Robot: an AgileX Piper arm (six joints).
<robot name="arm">
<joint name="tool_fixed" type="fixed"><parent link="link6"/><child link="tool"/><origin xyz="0 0 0" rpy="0 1.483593 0"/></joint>
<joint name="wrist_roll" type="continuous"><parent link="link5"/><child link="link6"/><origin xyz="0.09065 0 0.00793"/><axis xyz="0.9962 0 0.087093"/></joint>
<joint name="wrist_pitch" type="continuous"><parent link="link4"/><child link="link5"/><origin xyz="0 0 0"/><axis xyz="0 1 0"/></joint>
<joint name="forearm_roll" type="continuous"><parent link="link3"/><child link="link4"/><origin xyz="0.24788 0 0.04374"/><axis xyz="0.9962 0 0.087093"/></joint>
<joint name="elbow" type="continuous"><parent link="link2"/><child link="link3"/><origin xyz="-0.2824 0 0.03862"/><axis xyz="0 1 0"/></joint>
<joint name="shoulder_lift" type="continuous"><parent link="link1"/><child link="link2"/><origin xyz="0 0 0"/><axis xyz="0 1 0"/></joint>
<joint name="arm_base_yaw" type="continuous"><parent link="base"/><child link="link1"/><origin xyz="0 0 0.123"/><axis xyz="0 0 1"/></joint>
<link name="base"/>
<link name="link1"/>
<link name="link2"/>
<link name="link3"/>
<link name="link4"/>
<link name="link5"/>
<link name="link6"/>
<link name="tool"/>
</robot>
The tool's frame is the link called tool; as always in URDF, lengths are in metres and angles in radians. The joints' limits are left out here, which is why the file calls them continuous.
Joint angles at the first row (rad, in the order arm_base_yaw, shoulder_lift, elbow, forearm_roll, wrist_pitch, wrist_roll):
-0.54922 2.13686 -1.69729 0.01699 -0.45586 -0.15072
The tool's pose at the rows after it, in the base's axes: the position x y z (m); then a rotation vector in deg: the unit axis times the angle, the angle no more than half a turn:
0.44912, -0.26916, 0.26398, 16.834, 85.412, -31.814
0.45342, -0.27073, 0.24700, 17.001, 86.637, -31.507
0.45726, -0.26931, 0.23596, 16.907, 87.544, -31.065
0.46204, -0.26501, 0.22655, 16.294, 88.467, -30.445
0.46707, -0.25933, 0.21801, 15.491, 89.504, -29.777
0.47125, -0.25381, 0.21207, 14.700, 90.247, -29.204
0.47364, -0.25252, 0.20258, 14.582, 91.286, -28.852
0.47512, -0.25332, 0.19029, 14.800, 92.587, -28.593
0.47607, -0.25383, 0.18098, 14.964, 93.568, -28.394
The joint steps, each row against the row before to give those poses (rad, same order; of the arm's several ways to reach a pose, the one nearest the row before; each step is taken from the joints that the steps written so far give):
0.00931 0.04121 -0.00001 -0.01699 -0.01426 0.00000
0.00164 0.03454 0.00002 -0.00001 -0.01310 0.00000
0.00601 0.02197 -0.00003 0.00002 -0.00641 -0.00001
0.01104 0.01835 0.00003 -0.00573 -0.00391 0.00161
0.01343 0.01601 0.00000 -0.00601 -0.00001 0.00001
0.01236 0.01110 0.00001 -0.00552 0.00001 -0.00003
0.00410 0.01772 -0.00004 -0.00164 0.00000 0.00002
-0.00001 0.02287 -0.00002 0.00000 0.00004 0.00000
-0.00001 0.01726 0.00002 -0.00001 -0.00003 0.00002

